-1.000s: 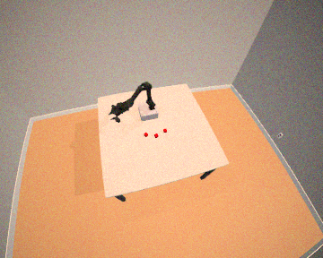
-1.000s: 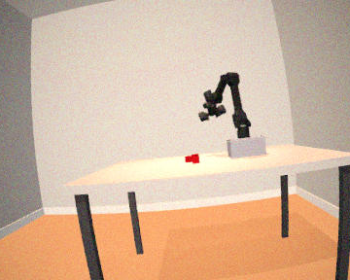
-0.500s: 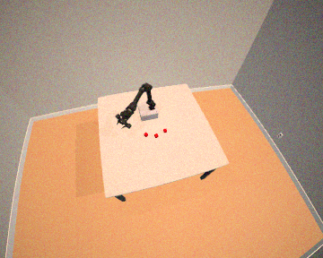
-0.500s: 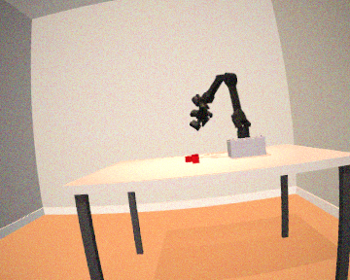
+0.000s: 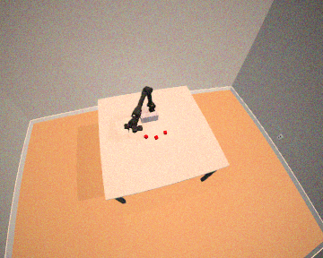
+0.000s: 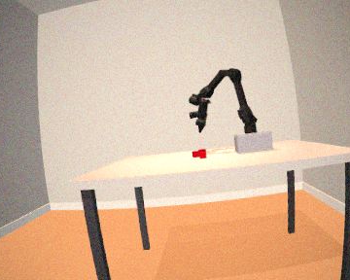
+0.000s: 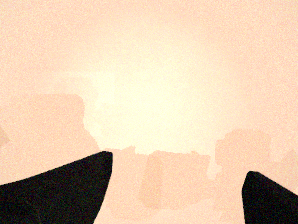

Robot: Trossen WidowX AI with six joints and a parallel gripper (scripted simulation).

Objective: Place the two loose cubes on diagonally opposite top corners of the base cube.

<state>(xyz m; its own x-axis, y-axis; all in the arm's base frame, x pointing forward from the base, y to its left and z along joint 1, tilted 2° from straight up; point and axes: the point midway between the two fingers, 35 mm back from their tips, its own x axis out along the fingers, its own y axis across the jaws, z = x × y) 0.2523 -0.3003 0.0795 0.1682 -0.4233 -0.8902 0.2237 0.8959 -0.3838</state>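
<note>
Right now the red cube is 2 cm ahead of my gripper tip, 15 cm to the left of it and 13 cm below it.
</note>
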